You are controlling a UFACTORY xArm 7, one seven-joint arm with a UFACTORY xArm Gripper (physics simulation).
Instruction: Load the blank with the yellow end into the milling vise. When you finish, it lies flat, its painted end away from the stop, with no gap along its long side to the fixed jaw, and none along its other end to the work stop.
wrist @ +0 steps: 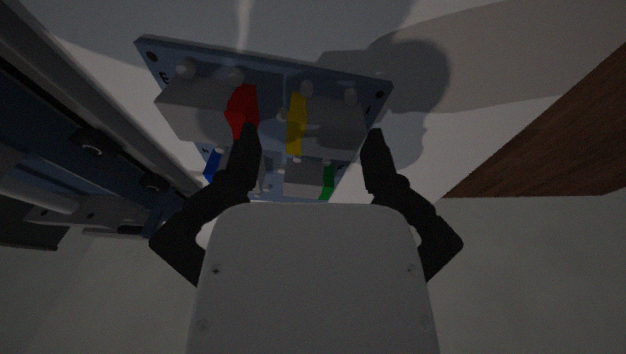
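Note:
The blank with the yellow end (327, 126) is a grey block on the blue plate, its yellow end toward the left in the view. My gripper (312, 138) is open and empty; its fingertips appear to the left and right of this blank, nearer the camera. The left fingertip overlaps the red end of a neighbouring blank in the view. The height left between the fingertips and the blank is hard to tell. Part of the milling vise (107, 145), blue and grey, shows at the left; I cannot make out which parts are its fixed jaw and work stop.
The blue plate (270, 75) also holds a red-ended blank (195, 107), a green-ended blank (303, 175) and a blue-ended blank (213, 162), with round pins beside them. A brown wooden surface (545, 140) lies at the right. The gripper's shadow falls beside the plate.

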